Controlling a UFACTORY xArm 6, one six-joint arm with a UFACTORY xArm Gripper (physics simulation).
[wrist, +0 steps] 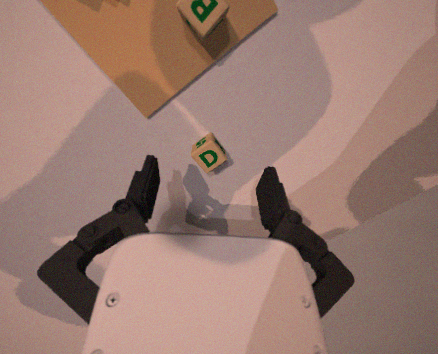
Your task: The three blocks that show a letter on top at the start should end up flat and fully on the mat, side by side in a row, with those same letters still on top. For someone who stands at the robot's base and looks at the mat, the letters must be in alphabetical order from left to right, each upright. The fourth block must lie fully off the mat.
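Frame: origin at the arm's base, x down, y left, z ahead, level; millimetres.
Seen in the pictures: gripper, fingertip midpoint: (211, 173).
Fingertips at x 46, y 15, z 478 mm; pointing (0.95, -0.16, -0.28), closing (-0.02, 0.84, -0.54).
Offsets run from my fingertips to a thing's top centre. "pt": to the spot under its first point. Level surfaces: height alone.
A wooden block with a green D @[dx +25, dy -2, dz -2 mm] (209, 157) lies on the table off the mat, just beyond the fingertips in the wrist view; an S shows on one side face. A second block with a green B on top @[pt dx +21, dy -71, dz -82 mm] (204, 12) is near the mat's right corner, partly cut off by the top edge of the view. The tan mat @[pt dx +46, dy -107, dz -18 mm] (120, 60) shows in part at the top left, turned at an angle. My gripper (211, 173) is wide open with nothing between the fingers, above the table. The other blocks cannot be made out.
The light table @[dx +50 mm] (55, 125) surrounds the mat. A small part of something tan shows on the mat at the top left edge, too cut off to identify. Shadows of the gripper fall on the table between and beside the fingers. A table edge runs at the lower right.
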